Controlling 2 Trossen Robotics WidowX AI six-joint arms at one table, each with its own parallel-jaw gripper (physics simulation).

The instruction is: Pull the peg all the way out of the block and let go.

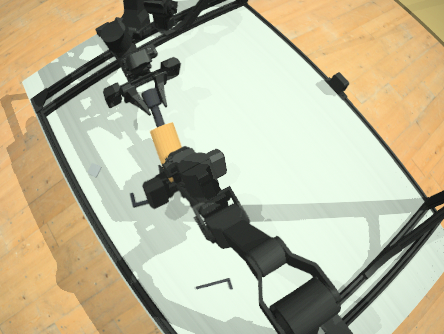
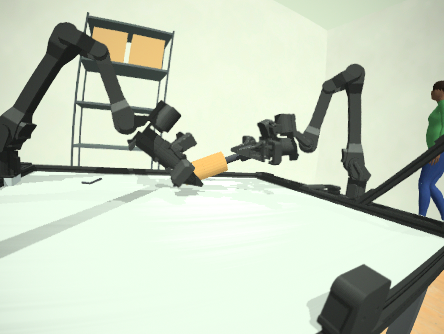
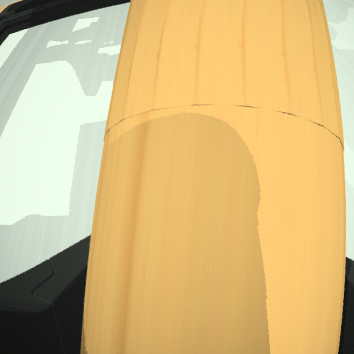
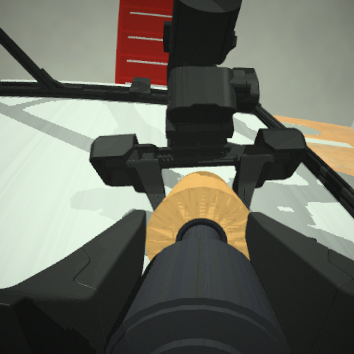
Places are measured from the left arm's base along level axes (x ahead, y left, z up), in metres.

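Pixels of known places: left gripper, fingertip midpoint: [image 2: 200, 181]; right gripper, fingertip midpoint: [image 1: 158, 110] [image 2: 233, 150] [image 4: 196, 222]; left arm's base, link origin: [image 2: 3, 175]; right arm's base, link origin: [image 1: 163, 24] [image 2: 354, 198].
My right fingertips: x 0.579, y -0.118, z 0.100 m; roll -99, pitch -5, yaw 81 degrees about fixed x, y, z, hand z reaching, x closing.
Observation:
For each thing: its top centre in the pictures, then the offset to it from my right fingertips. "pt": a spot on its surface instead.
- wooden cylinder, top centre: [image 4: 214, 150] [image 1: 167, 143] [image 2: 205, 150] dx -0.073, dy +0.030, dz -0.005 m
- L-shaped key, top centre: [image 1: 214, 288] [image 2: 92, 179] dx -0.360, dy +0.152, dz -0.113 m
- small grey square, surface spot: [image 1: 95, 170] pt dx +0.041, dy +0.195, dz -0.116 m
The block is a wooden cylinder [image 1: 166, 139] [image 2: 211, 166] [image 3: 215, 200] [image 4: 167, 220], tilted with its peg end raised. My left gripper [image 1: 171, 172] [image 2: 192, 176] [image 3: 197, 237] is shut on its lower part. The dark peg [image 1: 158, 116] [image 2: 233, 158] [image 4: 200, 285] has a thick head and a thinner shaft. A stretch of shaft shows between the head and the block's end face, where it enters the hole. My right gripper [image 1: 156, 108] [image 2: 239, 154] [image 4: 196, 222] is shut on the peg's head. The peg's inner end is hidden in the block.
An L-shaped key [image 1: 215, 284] [image 2: 92, 181] lies on the table, and another [image 1: 137, 202] lies beside the left gripper. A small grey square [image 1: 95, 170] lies at the left. Dark rails edge the table. A shelf unit [image 2: 75, 120] and a person [image 2: 435, 120] are beyond it.

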